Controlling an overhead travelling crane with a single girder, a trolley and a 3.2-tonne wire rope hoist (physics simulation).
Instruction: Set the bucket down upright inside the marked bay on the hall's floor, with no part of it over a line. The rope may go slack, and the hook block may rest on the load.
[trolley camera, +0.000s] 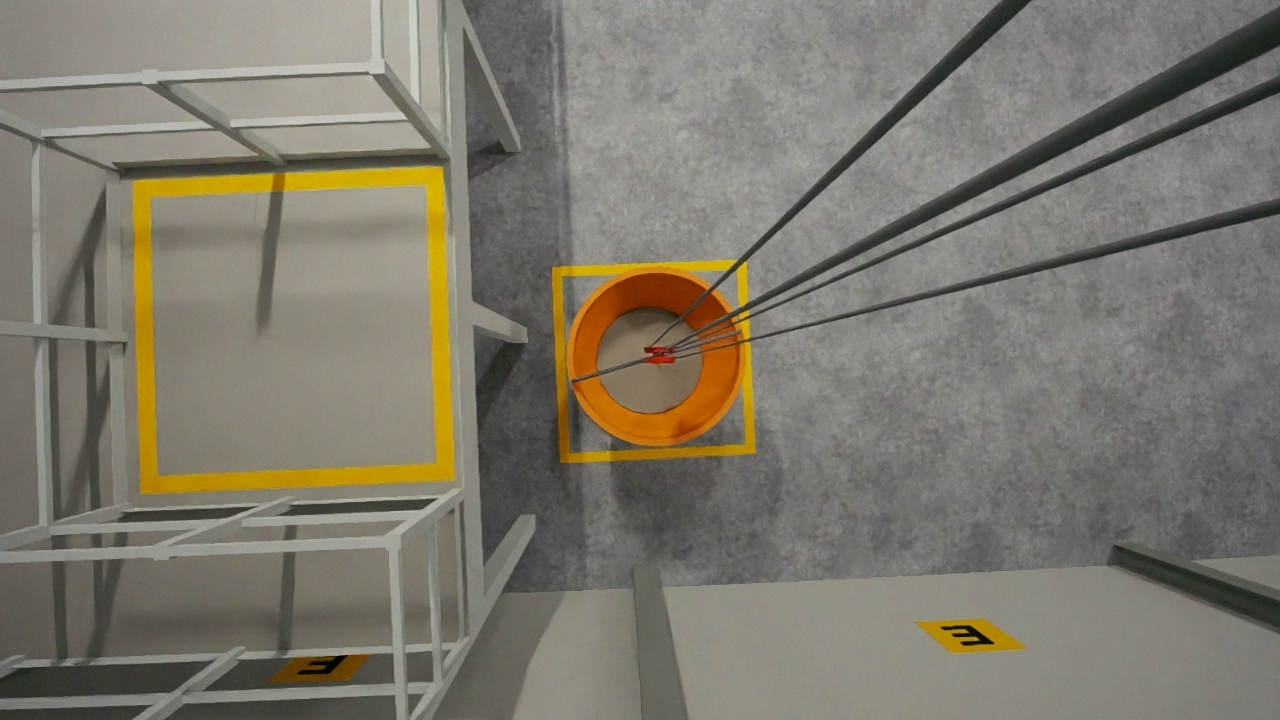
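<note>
The orange bucket (657, 428) is seen from above, its round mouth open to the camera, and it looks upright. It shows within the yellow outline of the marked bay (563, 429) on the floor. In this view its rim overlaps the bay's top line and touches the inner edge of the right line, and lies close to the left and bottom lines. Its base is hidden, so I cannot tell whether it touches the floor. My red hook block (659, 355) is over the bucket's middle, with thin lines running to the rim at left and right. The hook itself is hidden.
At the left stands a raised platform with white railings (394, 617) and a larger yellow square (438, 313) on its deck. Its slanting legs reach toward the bay. A wall with grey columns (657, 635) and a yellow sign (969, 635) runs along the bottom.
</note>
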